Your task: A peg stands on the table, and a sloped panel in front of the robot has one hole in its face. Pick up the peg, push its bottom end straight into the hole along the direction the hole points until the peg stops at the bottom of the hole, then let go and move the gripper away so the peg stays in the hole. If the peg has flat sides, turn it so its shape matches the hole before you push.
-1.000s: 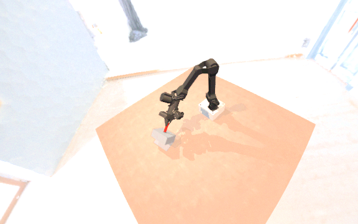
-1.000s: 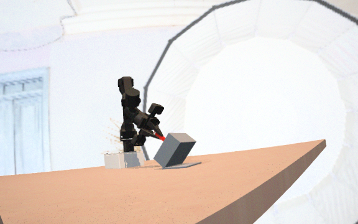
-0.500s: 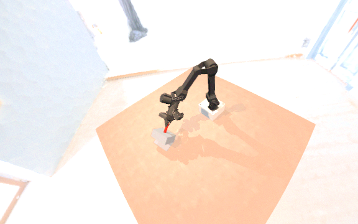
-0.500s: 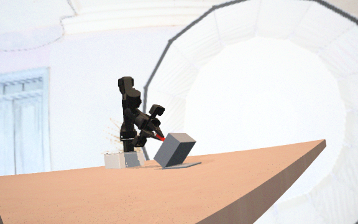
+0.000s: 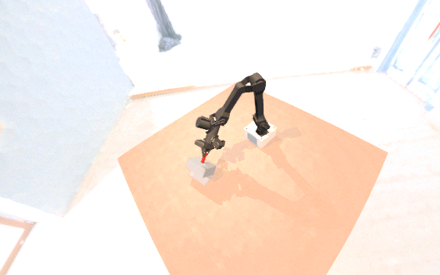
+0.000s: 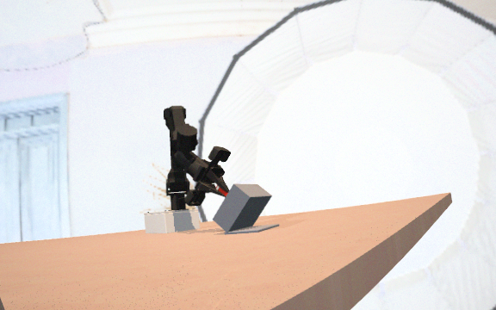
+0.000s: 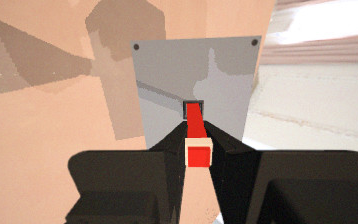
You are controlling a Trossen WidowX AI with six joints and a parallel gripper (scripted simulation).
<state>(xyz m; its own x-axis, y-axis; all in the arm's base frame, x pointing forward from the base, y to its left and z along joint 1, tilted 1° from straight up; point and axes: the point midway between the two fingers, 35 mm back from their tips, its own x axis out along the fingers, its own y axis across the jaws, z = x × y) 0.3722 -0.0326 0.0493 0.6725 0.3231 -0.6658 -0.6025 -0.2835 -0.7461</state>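
My gripper tip is 40 mm short of the grey sloped panel, 40 mm above it and 20 mm to the right of it. From my gripper tip the other things lie so: thin grey foot plate 100 mm below, 60 mm ahead, 30 mm to the left; then peg 10 mm behind, 10 mm above.
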